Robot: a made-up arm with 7 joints. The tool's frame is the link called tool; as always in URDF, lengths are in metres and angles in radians. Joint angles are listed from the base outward.
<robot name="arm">
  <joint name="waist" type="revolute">
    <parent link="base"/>
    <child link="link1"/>
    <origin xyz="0 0 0.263"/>
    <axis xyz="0 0 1"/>
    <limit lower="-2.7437" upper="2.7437"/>
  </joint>
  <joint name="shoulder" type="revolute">
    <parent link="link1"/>
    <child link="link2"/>
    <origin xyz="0 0 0" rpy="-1.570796 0 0"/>
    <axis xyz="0 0 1"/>
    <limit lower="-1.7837" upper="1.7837"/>
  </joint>
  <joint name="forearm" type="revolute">
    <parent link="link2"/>
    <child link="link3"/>
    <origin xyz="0 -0.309 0" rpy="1.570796 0 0"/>
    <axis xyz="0 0 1"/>
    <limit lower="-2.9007" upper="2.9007"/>
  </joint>
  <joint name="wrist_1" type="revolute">
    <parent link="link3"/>
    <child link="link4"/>
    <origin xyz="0.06 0 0" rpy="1.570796 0 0"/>
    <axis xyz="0 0 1"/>
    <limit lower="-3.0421" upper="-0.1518"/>
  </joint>
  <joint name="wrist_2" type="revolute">
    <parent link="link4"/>
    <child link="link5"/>
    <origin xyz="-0.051 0.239 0" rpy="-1.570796 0 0"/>
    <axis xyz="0 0 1"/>
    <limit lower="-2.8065" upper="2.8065"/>
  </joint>
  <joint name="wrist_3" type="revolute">
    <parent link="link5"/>
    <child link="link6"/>
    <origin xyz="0 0 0" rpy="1.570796 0 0"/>
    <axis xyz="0 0 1"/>
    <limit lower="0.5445" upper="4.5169"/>
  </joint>
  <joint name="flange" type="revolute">
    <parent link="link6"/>
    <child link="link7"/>
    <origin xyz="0.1 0 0" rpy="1.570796 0 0"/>
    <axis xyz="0 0 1"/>
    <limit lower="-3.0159" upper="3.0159"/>
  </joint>
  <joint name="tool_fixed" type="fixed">
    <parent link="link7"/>
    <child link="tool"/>
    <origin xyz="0 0 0"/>
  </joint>
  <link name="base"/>
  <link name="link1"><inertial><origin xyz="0.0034 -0.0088 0.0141"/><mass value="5.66"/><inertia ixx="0.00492" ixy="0" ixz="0" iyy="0.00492" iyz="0" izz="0.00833"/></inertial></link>
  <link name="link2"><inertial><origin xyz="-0.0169 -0.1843 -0.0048"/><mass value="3.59"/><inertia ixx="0.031" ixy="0" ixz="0" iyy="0.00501" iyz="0" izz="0.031"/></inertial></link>
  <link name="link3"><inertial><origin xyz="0.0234 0.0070 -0.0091"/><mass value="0.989"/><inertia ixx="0.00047" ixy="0" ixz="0" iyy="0.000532" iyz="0" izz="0.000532"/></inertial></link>
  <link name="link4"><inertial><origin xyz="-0.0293 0.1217 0.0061"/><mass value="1.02"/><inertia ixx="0.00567" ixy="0.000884" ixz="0" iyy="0.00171" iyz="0" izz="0.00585"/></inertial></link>
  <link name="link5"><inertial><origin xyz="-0.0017 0.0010 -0.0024"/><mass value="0.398"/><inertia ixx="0.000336" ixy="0" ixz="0" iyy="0.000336" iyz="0" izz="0.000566"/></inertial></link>
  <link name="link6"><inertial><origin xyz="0.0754 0.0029 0.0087"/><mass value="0.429"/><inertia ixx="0.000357" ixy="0" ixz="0" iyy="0.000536" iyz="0" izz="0.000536"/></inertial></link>
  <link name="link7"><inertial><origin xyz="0.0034 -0.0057 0.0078"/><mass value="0.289"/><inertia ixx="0.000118" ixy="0" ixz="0" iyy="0.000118" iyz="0" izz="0.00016"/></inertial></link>
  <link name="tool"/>
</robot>
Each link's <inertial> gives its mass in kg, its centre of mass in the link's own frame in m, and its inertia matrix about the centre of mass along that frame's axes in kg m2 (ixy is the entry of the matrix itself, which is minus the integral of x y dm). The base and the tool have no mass. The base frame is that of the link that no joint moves.
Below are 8 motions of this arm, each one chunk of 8 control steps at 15 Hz.
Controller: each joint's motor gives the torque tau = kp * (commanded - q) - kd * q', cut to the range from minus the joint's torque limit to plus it. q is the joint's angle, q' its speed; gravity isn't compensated. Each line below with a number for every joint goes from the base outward.
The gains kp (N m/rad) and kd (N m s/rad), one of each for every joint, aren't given. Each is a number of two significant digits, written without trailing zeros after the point. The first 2 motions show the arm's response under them.
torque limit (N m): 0.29 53 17 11 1.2 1.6 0.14
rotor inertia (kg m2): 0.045 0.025 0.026 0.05 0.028 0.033 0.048
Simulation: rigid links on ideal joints. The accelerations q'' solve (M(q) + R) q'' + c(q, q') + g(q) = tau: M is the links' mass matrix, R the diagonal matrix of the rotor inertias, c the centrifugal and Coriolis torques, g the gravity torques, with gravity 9.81 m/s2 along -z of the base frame. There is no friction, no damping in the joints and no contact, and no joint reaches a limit. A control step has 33 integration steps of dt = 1/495 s. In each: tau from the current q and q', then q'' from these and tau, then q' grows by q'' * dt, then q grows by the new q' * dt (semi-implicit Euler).
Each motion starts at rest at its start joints. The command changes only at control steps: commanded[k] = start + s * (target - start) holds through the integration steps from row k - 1 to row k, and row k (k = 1, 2, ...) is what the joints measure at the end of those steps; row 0 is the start. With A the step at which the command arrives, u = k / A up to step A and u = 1 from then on. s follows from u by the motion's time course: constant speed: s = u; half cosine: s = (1 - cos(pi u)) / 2; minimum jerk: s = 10 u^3 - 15 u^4 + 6 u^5; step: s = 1 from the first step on.
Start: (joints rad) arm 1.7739 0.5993 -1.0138 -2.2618 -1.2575 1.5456 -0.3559
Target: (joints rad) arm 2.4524 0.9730 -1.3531 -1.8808 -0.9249 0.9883 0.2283
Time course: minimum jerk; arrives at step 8
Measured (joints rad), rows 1 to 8:
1: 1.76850 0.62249 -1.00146 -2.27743 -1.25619 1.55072 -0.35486
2: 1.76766 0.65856 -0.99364 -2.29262 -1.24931 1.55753 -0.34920
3: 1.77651 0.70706 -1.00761 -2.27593 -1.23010 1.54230 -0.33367
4: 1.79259 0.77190 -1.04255 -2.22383 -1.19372 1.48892 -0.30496
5: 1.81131 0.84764 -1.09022 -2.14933 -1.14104 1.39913 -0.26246
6: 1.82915 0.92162 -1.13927 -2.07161 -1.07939 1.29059 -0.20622
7: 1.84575 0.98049 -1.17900 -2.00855 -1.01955 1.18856 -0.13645
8: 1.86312 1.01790 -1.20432 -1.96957 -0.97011 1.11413 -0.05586
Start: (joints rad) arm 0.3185 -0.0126 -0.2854 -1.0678 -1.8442 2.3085 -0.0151
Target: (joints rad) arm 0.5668 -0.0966 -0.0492 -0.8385 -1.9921 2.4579 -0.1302
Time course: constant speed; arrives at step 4
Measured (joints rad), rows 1 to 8:
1: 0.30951 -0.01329 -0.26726 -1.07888 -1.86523 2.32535 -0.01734
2: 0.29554 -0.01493 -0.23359 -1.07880 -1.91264 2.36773 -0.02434
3: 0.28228 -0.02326 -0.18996 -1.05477 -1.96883 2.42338 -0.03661
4: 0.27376 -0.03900 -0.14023 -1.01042 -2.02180 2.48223 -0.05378
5: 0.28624 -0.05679 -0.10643 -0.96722 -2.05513 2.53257 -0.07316
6: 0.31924 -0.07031 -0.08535 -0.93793 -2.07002 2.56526 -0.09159
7: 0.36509 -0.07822 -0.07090 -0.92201 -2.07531 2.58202 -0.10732
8: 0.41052 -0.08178 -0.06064 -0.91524 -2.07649 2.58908 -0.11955
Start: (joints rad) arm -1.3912 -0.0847 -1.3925 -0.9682 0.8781 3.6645 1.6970
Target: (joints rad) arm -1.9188 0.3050 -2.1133 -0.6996 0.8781 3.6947 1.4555
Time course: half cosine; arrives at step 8
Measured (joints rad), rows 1 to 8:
1: -1.39212 -0.08311 -1.40399 -0.98556 0.89283 3.68521 1.69674
2: -1.40118 -0.06710 -1.44121 -0.99693 0.92620 3.72220 1.69483
3: -1.42313 -0.03048 -1.50697 -0.98531 0.95948 3.75566 1.68855
4: -1.46074 0.02436 -1.59777 -0.95368 0.98282 3.77931 1.67549
5: -1.51434 0.09044 -1.70456 -0.90868 0.99394 3.79426 1.65454
6: -1.57872 0.15857 -1.81428 -0.85763 0.99365 3.80450 1.62628
7: -1.64289 0.21966 -1.91162 -0.80859 0.98368 3.81377 1.59302
8: -1.69529 0.26597 -1.98175 -0.76961 0.96628 3.82437 1.55842

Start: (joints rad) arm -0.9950 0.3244 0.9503 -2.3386 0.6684 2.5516 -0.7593
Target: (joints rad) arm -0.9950 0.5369 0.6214 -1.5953 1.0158 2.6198 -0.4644
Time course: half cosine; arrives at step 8
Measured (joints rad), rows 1 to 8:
1: -0.98744 0.34206 0.93944 -2.35341 0.67647 2.53838 -0.75855
2: -0.97472 0.36945 0.91534 -2.35236 0.70661 2.49811 -0.75487
3: -0.95675 0.40177 0.87975 -2.30229 0.75304 2.45402 -0.74521
4: -0.93193 0.43971 0.83360 -2.20596 0.80779 2.42829 -0.72703
5: -0.90180 0.48157 0.78033 -2.08160 0.86599 2.42838 -0.69936
6: -0.87159 0.52332 0.72576 -1.95251 0.92406 2.44939 -0.66324
7: -0.84840 0.55988 0.67695 -1.84144 0.97804 2.48061 -0.62172
8: -0.83853 0.58646 0.64068 -1.76655 1.02310 2.51132 -0.57939

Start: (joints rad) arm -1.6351 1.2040 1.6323 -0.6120 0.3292 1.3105 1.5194
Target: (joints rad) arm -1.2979 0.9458 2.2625 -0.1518 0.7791 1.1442 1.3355
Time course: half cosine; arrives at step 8
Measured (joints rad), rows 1 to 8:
1: -1.63230 1.23213 1.62847 -0.60974 0.33015 1.30450 1.51914
2: -1.62403 1.26641 1.62800 -0.59014 0.32982 1.29980 1.51827
3: -1.60932 1.27662 1.65990 -0.54386 0.33994 1.29791 1.51498
4: -1.58756 1.25834 1.72954 -0.47221 0.37175 1.29331 1.50693
5: -1.55979 1.21861 1.82730 -0.38453 0.42681 1.28281 1.49264
6: -1.52907 1.16902 1.93572 -0.29489 0.49820 1.26548 1.47215
7: -1.49940 1.12189 2.03578 -0.21725 0.57404 1.24279 1.44715
8: -1.47442 1.08717 2.11154 -0.16237 0.64123 1.21981 1.42061

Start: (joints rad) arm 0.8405 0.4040 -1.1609 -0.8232 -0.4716 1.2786 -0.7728
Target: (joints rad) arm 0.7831 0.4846 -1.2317 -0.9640 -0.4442 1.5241 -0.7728
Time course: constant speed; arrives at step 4
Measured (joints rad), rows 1 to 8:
1: 0.83873 0.42292 -1.16383 -0.85161 -0.46906 1.28025 -0.77311
2: 0.83555 0.45576 -1.16240 -0.90725 -0.45921 1.28637 -0.77354
3: 0.83234 0.48969 -1.16221 -0.96531 -0.44485 1.30595 -0.77376
4: 0.82880 0.52030 -1.16567 -1.01660 -0.43081 1.34254 -0.77373
5: 0.82280 0.54133 -1.16489 -1.05106 -0.42067 1.38057 -0.77345
6: 0.81660 0.55270 -1.16448 -1.06768 -0.41562 1.40746 -0.77304
7: 0.81098 0.55755 -1.16555 -1.07291 -0.41468 1.42292 -0.77263
8: 0.80597 0.55891 -1.16748 -1.07283 -0.41596 1.43030 -0.77231

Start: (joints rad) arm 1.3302 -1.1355 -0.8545 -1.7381 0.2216 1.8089 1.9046
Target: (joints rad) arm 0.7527 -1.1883 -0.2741 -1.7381 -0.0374 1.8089 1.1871
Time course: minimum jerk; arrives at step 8
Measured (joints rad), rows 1 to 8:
1: 1.33180 -1.16305 -0.86788 -1.75933 0.22318 1.80007 1.90416
2: 1.33313 -1.19554 -0.88631 -1.77592 0.22787 1.78546 1.89986
3: 1.33524 -1.22125 -0.87107 -1.78188 0.22498 1.77846 1.88731
4: 1.33958 -1.24072 -0.81218 -1.78230 0.20635 1.77959 1.86418
5: 1.34690 -1.25485 -0.71890 -1.78043 0.17172 1.78340 1.83030
6: 1.35572 -1.26415 -0.61152 -1.77843 0.12697 1.78453 1.78534
7: 1.36153 -1.26936 -0.51329 -1.77755 0.08109 1.78068 1.72890
8: 1.35941 -1.27194 -0.44027 -1.77777 0.04257 1.77306 1.66066

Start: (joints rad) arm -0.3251 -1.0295 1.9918 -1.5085 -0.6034 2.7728 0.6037
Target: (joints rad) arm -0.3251 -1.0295 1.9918 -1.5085 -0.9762 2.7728 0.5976
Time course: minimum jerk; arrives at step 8
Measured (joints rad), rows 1 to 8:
1: -0.32760 -1.05875 2.00606 -1.52078 -0.60814 2.77164 0.60373
2: -0.33080 -1.09628 2.03876 -1.54719 -0.64682 2.75823 0.60315
3: -0.33233 -1.12266 2.06593 -1.56829 -0.71297 2.73727 0.60171
4: -0.33263 -1.13705 2.08243 -1.57898 -0.79004 2.71960 0.59971
5: -0.33221 -1.14323 2.09035 -1.58174 -0.86794 2.71134 0.59757
6: -0.33130 -1.14503 2.09320 -1.58055 -0.94011 2.71238 0.59559
7: -0.33003 -1.14503 2.09370 -1.57837 -1.00035 2.71912 0.59395
8: -0.32852 -1.14457 2.09340 -1.57660 -1.04395 2.72745 0.59273

